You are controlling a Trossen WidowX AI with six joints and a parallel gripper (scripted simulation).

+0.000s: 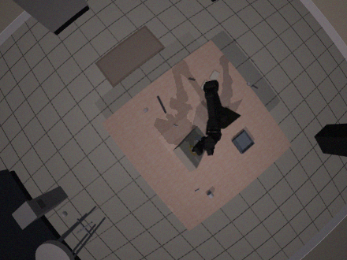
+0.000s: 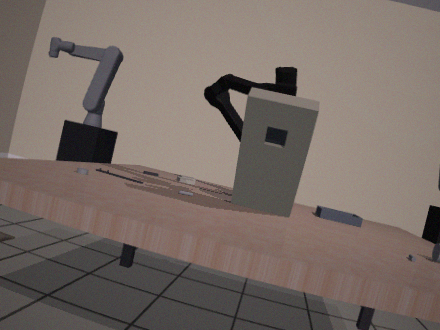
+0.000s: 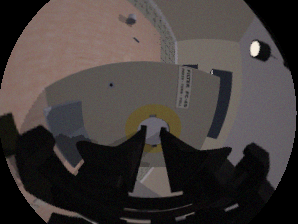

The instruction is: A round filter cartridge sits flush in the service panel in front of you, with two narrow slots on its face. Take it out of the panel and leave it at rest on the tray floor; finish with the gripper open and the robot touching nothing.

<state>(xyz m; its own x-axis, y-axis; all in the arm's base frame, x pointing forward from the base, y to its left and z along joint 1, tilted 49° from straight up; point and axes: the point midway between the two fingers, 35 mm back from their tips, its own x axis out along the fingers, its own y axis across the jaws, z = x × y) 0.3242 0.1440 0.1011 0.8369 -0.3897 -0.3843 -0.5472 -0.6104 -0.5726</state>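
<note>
The round filter cartridge lies 1 cm below my gripper tip and 1 cm ahead of it. The rest, counted from my gripper tip: grey service panel 8 cm below, 4 cm behind; then blue-grey tray 43 cm behind, 26 cm to the left, 23 cm below.
</note>
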